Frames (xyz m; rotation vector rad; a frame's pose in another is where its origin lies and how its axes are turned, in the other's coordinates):
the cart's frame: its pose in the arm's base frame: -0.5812 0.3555 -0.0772 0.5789 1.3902 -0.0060
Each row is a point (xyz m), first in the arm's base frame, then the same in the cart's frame.
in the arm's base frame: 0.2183 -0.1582 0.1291
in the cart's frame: -0.1965 -0.0958 0.9476
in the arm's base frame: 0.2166 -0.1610 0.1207
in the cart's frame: -0.1900 -0.1019 0.9465
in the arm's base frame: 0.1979 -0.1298 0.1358
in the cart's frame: -0.1975 -0.0756 0.9182
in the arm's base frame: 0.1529 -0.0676 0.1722
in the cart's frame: -0.2198 -0.0233 0.8551
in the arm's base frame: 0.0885 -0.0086 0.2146
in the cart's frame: -0.2527 0.0221 0.7758
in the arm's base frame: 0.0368 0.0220 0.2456
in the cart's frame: -0.2817 0.0429 0.7184
